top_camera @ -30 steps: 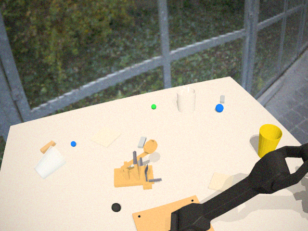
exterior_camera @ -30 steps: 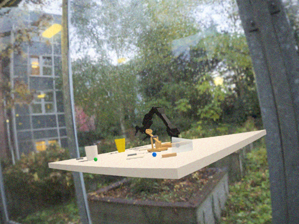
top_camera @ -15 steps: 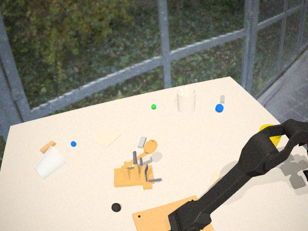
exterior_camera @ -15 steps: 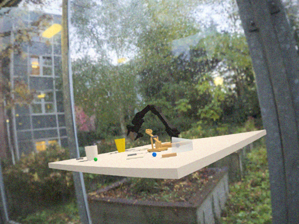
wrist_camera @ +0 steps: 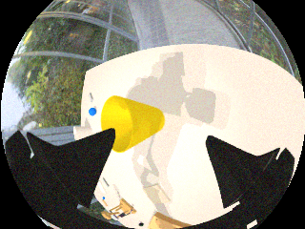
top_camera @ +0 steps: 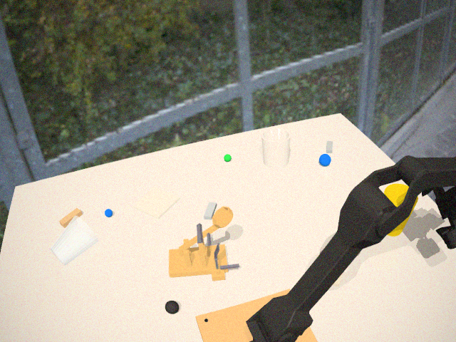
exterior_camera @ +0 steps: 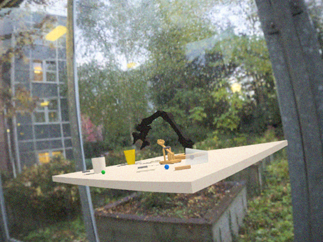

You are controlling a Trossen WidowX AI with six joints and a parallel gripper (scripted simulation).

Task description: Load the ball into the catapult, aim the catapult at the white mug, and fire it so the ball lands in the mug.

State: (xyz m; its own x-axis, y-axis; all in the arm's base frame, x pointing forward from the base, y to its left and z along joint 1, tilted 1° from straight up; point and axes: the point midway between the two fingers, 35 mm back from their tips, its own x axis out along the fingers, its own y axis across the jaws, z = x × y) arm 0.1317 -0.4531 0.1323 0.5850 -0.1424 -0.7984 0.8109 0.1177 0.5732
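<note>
Now: the wooden catapult 52 cm to the left of my gripper tip, 12 cm ahead of it and 6 cm below it. The rest, counted from my gripper tip: tan square tile: 26 cm to the left, 13 cm below, 3 cm ahead; large blue ball: 43 cm ahead, 12 cm below, 9 cm to the left; yellow cup: 10 cm below, 10 cm ahead, 2 cm to the left.
</note>
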